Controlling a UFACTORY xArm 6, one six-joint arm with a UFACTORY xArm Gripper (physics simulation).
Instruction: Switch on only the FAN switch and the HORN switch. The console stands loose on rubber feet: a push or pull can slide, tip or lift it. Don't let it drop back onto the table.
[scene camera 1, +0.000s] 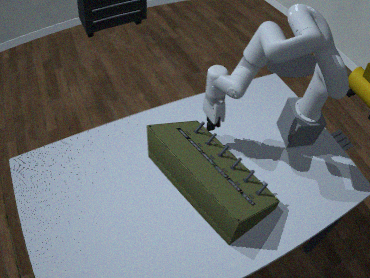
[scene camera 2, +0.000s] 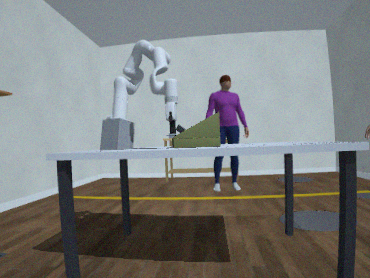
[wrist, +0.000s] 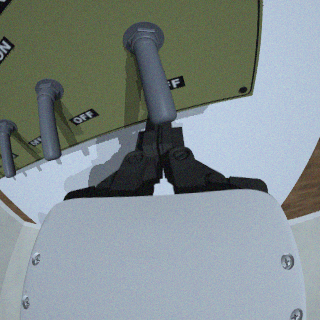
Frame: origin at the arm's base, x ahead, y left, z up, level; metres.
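Where they show: gripper, fingertip midpoint: (scene camera 1: 210, 129) (scene camera 2: 173, 133) (wrist: 161, 128); arm's base, link origin: (scene camera 1: 307, 110) (scene camera 2: 118, 121).
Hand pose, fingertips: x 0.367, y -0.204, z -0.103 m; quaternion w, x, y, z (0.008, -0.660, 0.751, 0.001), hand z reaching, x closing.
Things, the pixels of their top centre, and the offset from my fingertips.
- end lever, top centre: (wrist: 148, 87) (scene camera 1: 200, 123) dx +0.048, dy -0.010, dz +0.050 m
- neighbouring lever, top centre: (wrist: 32, 140) (scene camera 1: 212, 135) dx +0.044, dy +0.062, dz +0.050 m
The olive wedge console (scene camera 1: 200, 180) (scene camera 2: 202, 135) (wrist: 200, 60) sits on the table, with a row of several grey levers along its low side. Its name strip (scene camera 1: 215, 165) is too blurred to read in scene camera 1, so the FAN and HORN names cannot be made out. The end lever (scene camera 1: 200, 127) (wrist: 156, 85) leans toward the low edge, beside a partly hidden OFF label. The neighbouring lever (scene camera 1: 211, 139) (wrist: 48, 125) leans the same way. My gripper (scene camera 1: 211, 126) (scene camera 2: 172, 133) (wrist: 161, 128) is shut and empty, at the low edge by the end lever's tip, which hides its fingertips in the wrist view; contact cannot be told.
The white table (scene camera 1: 90, 200) (scene camera 2: 300, 149) carries the console and the arm's grey base (scene camera 1: 300, 125) (scene camera 2: 117, 134). Other levers (scene camera 1: 236, 163) (wrist: 6, 150) stick up along the row. A person (scene camera 2: 227, 110) stands behind the table.
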